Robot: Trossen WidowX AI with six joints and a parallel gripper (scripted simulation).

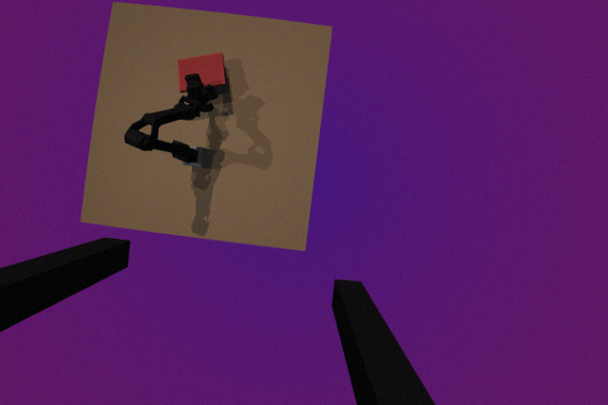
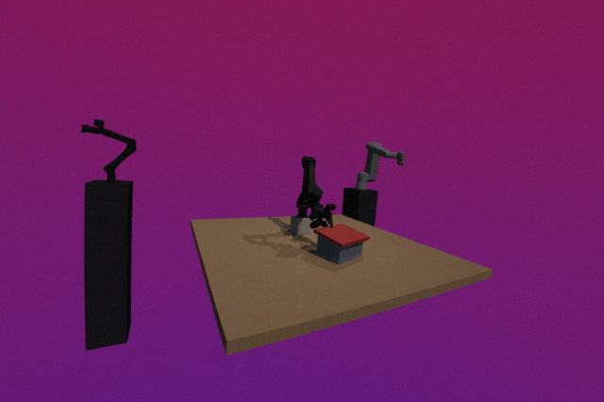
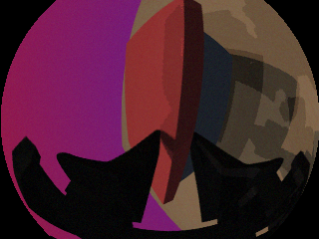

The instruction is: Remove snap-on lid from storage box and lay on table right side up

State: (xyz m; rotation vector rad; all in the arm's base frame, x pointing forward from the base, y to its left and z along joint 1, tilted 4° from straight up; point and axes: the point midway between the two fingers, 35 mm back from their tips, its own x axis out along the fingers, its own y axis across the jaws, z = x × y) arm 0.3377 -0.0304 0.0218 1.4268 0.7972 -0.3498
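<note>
The red lid lies 7 cm ahead of my gripper tip, 2 cm to the left of it and 1 cm below it. Round my gripper tip: blue-grey storage box (7 cm ahead, 2 cm to the left, 7 cm below).
</note>
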